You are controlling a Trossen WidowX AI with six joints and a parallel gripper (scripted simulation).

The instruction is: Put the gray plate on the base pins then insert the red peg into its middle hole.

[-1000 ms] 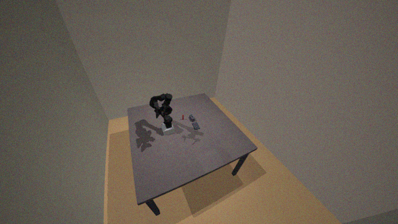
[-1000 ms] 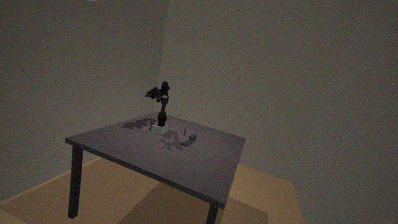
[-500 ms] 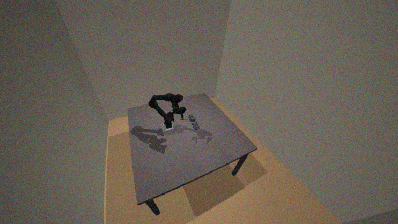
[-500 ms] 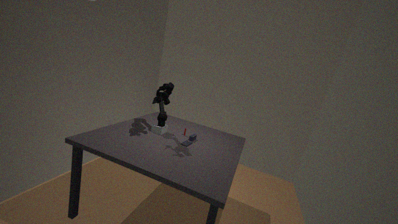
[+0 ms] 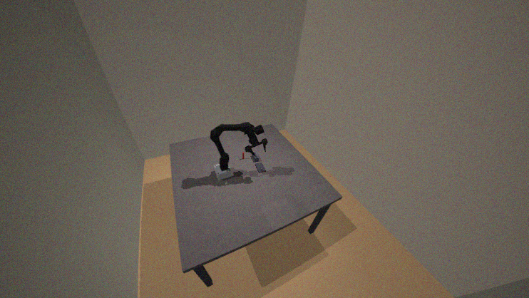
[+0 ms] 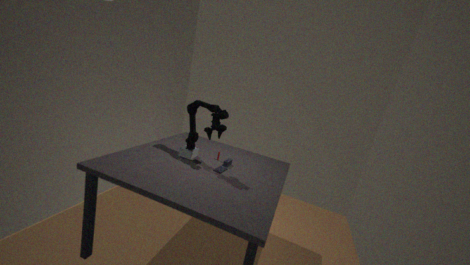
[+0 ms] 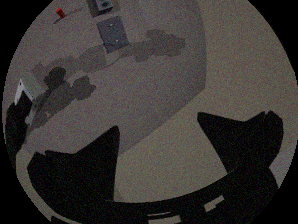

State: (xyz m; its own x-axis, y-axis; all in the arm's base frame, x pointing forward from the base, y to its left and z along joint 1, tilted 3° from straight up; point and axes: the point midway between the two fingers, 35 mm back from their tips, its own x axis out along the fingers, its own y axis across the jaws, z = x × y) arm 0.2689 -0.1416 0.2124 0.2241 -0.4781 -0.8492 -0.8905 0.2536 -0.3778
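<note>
The gray plate is 230 mm to the left of my gripper tip, 230 mm below it and 80 mm ahead of it. Also, from my gripper tip: red peg (280 mm to the left, 230 mm below, 30 mm behind).
</note>
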